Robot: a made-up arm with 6 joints. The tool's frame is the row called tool.
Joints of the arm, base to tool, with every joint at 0 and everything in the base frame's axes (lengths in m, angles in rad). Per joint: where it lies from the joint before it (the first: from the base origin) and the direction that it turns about. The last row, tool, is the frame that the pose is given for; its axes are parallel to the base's.
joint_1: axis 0 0 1 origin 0 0 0.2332
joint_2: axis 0 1 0 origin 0 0.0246 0
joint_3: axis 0 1 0 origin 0 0 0.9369
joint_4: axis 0 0 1 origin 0 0 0.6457
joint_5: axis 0 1 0 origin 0 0 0
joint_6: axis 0 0 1 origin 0 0 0.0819
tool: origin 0 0 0
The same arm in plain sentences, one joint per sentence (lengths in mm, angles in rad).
The arm has six revolute joints in a row. What follows holds with every joint at zero, and every direction is one of the base frame's. Joint 1 lies 233.2 mm along +z from the base frame's origin and turns about +z. Joint 2 lies 24.6 mm along +y from joint 1 and turns about +y. Joint 3 lies 936.9 mm along +z from joint 2 and turns about +y. Joint 4 lies 645.7 mm along +z from joint 3 and turns about +z. Joint 5 lies at the same point as joint 4 and turns about +y. Joint 6 lies 81.9 mm along +z from joint 5 and turns about +z. The tool frame, which is the frame that the pose is given for, lies at the same point as joint 6; its axes are parallel to the base frame's.
